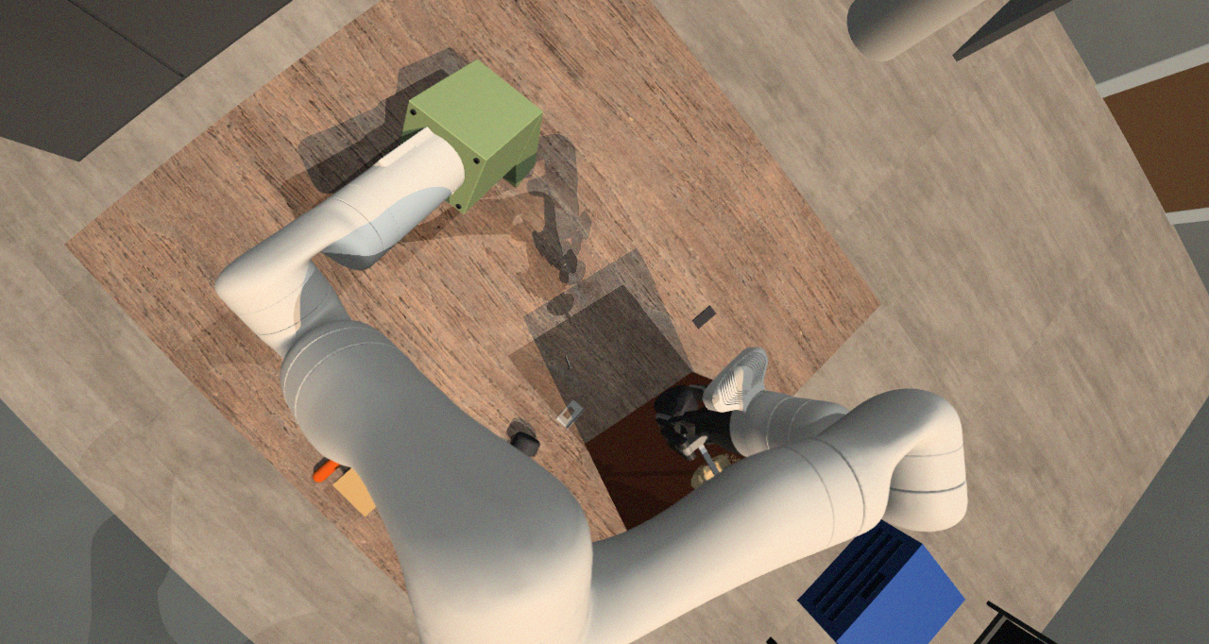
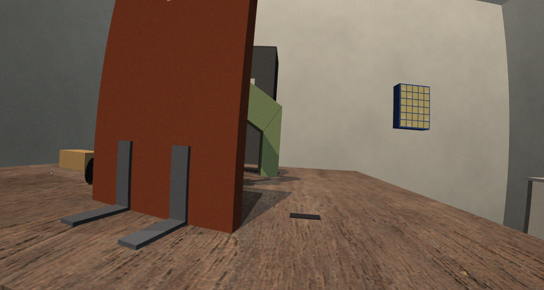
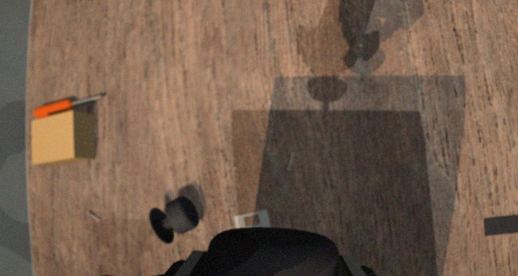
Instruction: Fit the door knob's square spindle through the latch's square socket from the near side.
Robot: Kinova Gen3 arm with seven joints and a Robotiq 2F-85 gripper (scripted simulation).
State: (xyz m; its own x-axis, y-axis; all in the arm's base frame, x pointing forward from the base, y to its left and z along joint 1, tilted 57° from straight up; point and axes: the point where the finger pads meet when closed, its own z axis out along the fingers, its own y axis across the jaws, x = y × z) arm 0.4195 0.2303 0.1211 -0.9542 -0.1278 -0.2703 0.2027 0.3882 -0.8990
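The latch socket is 130 mm ahead of my hand, 20 mm to the right of it and 10 mm below it. The rest, counted from my hand: tan box (530 mm to the right, 390 mm below, 160 mm behind); dark flat strip (420 mm below, 230 mm to the left, 60 mm ahead).
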